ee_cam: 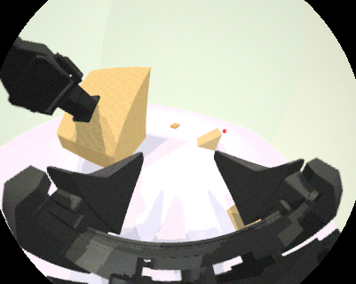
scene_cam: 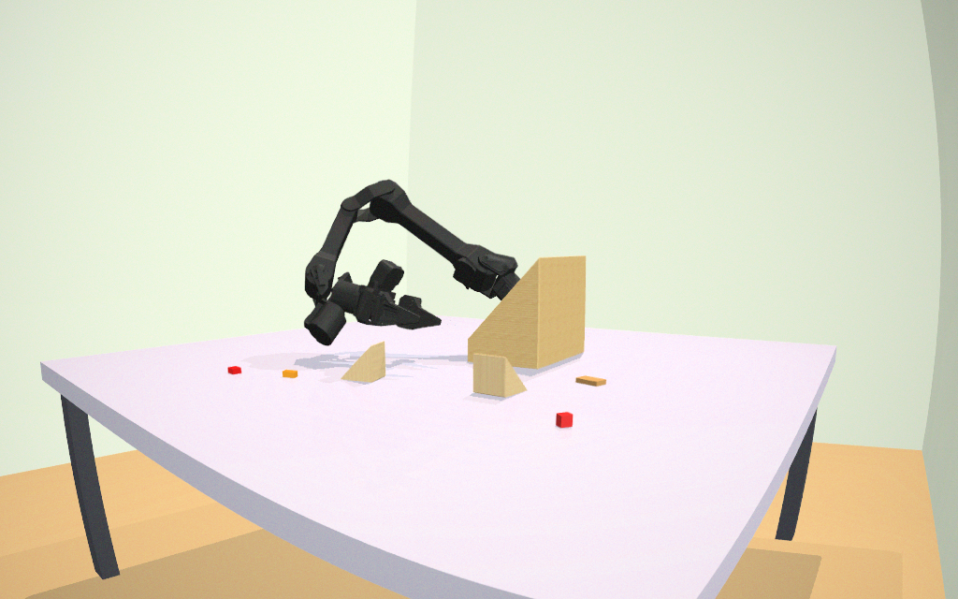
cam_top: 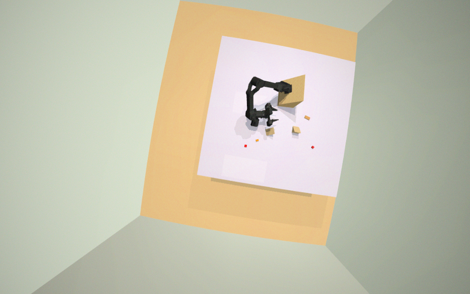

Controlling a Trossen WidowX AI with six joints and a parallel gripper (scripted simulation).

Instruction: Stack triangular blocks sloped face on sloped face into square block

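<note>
Right now my gripper tip is 21 cm short of the orange block, 15 cm to the left of it and 8 cm above it. Also, from my gripper tip: flat tan tile: 1 cm behind, 29 cm to the left, 8 cm below; red cube: 25 cm ahead, 35 cm to the left, 8 cm below.
</note>
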